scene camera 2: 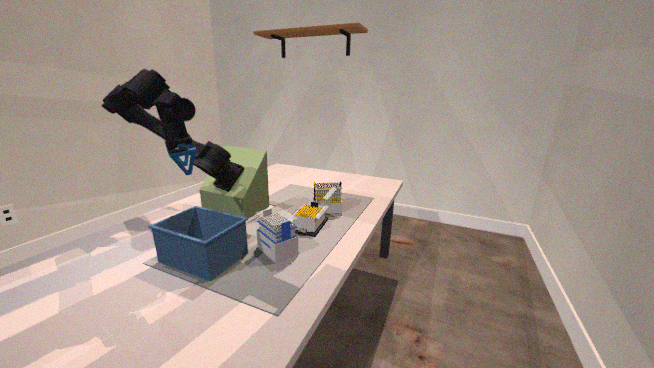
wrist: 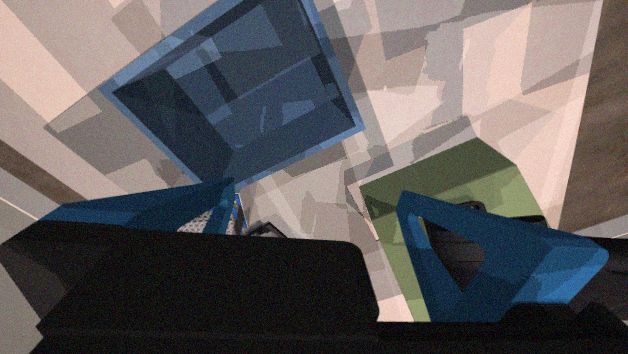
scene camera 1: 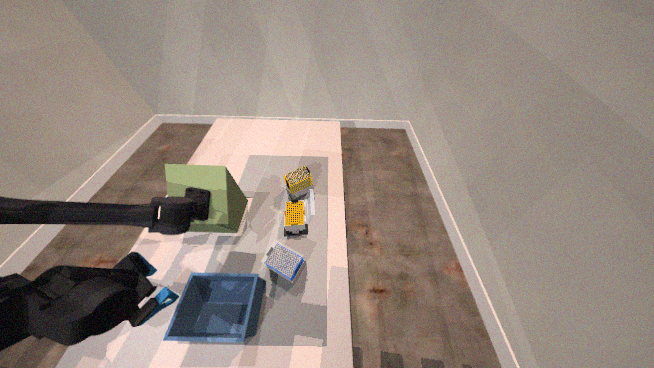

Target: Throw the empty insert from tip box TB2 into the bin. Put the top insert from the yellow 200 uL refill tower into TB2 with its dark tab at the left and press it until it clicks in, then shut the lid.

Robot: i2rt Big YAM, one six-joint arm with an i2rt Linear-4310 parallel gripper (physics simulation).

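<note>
TB2 is a white tip box on a dark base, with a yellow perforated insert [scene camera 1: 295, 213] [scene camera 2: 308, 212] seated in it. Its pale lid [scene camera 1: 312, 202] [scene camera 2: 330, 195] stands open on the right side in scene camera 1. The yellow refill tower [scene camera 1: 298, 181] [scene camera 2: 328, 193] stands behind TB2, with a dark-speckled top. The blue bin [scene camera 1: 258, 305] [scene camera 2: 182, 252] [wrist: 357, 126] stands at the near left of the mat; no insert is visible in it. My gripper [scene camera 1: 162, 283] [scene camera 2: 185, 159] [wrist: 319, 194] is open and empty, high up left of the bin and away from TB2. My fingers hide most of the boxes in the wrist view.
A blue-and-white tip tower [scene camera 1: 284, 261] [scene camera 2: 278, 245] [wrist: 204, 223] stands between the bin and TB2. A green sloped block [scene camera 1: 196, 172] [scene camera 2: 257, 175] [wrist: 450, 170] stands at the left, and the arm's base is mounted on it. A wooden wall shelf [scene camera 2: 312, 31] hangs behind.
</note>
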